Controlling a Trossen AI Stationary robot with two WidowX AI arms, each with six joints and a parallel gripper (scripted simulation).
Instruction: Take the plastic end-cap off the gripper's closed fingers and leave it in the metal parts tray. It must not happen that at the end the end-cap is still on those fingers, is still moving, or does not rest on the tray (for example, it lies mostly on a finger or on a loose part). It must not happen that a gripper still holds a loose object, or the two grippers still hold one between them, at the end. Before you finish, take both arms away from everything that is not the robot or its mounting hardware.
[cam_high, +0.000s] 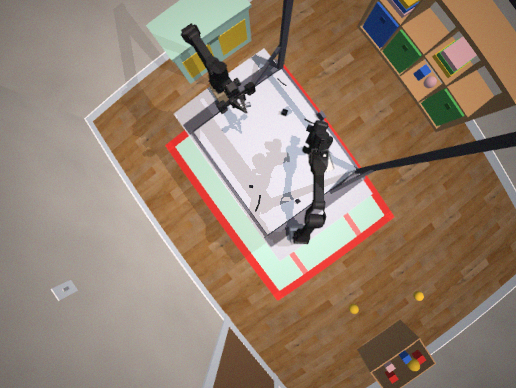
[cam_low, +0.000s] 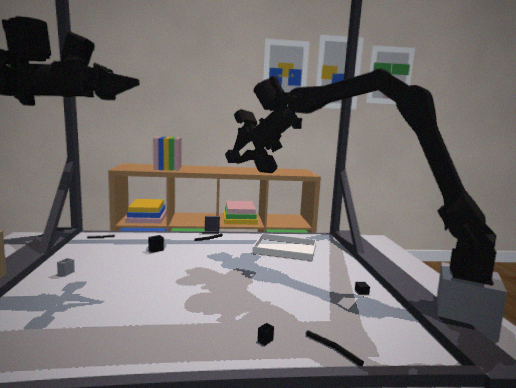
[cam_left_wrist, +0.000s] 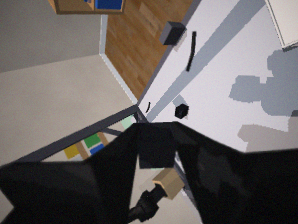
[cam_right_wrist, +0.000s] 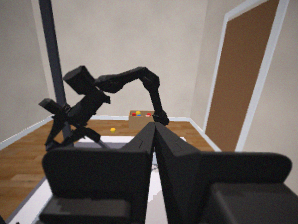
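Right now my left hand is 30 mm to the left of the black end-cap and 10 mm above it.
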